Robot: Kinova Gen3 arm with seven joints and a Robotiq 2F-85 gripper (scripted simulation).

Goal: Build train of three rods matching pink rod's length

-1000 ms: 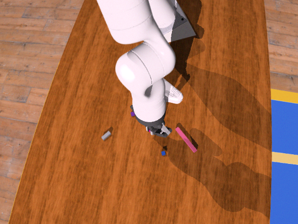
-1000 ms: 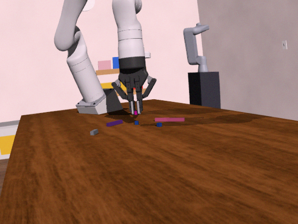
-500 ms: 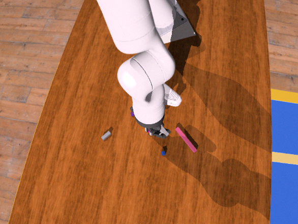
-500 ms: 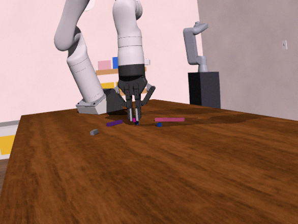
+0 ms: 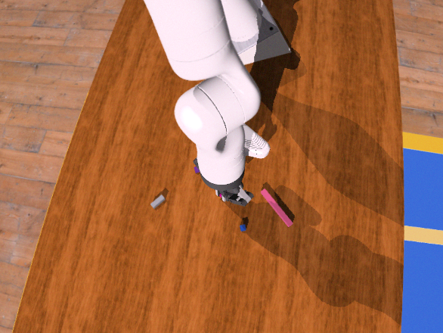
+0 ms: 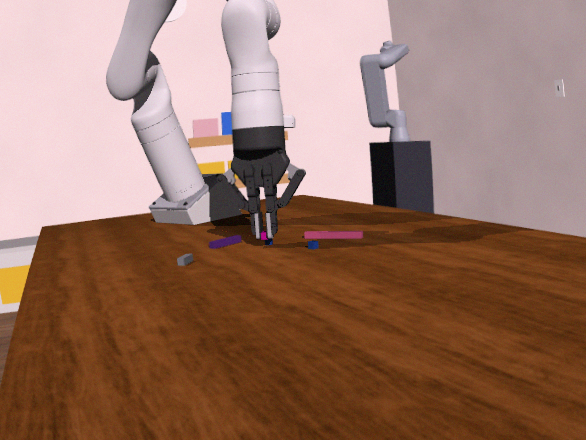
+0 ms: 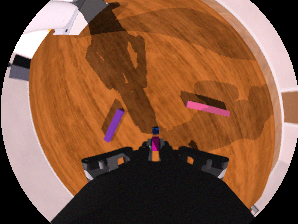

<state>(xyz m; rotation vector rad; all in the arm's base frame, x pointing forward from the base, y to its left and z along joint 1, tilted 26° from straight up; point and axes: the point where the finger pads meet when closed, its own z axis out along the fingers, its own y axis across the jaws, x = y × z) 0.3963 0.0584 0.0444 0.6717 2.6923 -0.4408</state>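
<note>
My gripper is now 10 mm above the magenta rod. From my hand the other things lie so: small blue rod: 60 mm ahead, 50 mm to the left, 30 mm below; pink rod: 110 mm to the left, 30 mm below; purple rod: 60 mm behind, 50 mm to the right, 30 mm below.
</note>
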